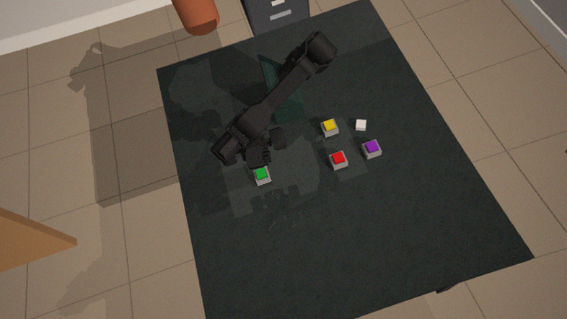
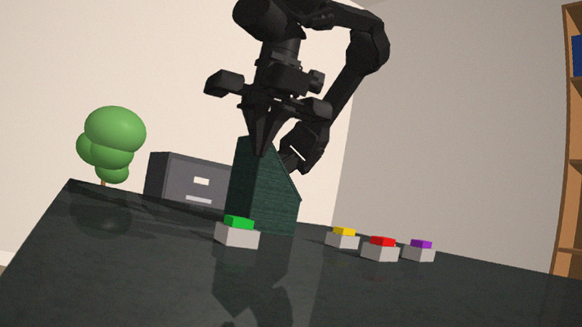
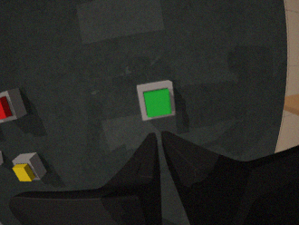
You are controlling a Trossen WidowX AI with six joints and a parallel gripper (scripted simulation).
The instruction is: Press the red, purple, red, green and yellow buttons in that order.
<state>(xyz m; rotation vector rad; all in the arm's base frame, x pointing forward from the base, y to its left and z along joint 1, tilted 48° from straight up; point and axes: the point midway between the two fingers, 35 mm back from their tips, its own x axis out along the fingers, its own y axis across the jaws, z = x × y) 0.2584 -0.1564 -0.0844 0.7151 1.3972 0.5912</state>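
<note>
Right now the green button is 9 cm below my gripper tip and 1 cm to the right of it. Also, from my gripper tip: purple button (35 cm to the left, 9 cm below, 4 cm ahead); then yellow button (26 cm to the left, 9 cm below, 9 cm behind); then red button (24 cm to the left, 9 cm below, 4 cm ahead).
</note>
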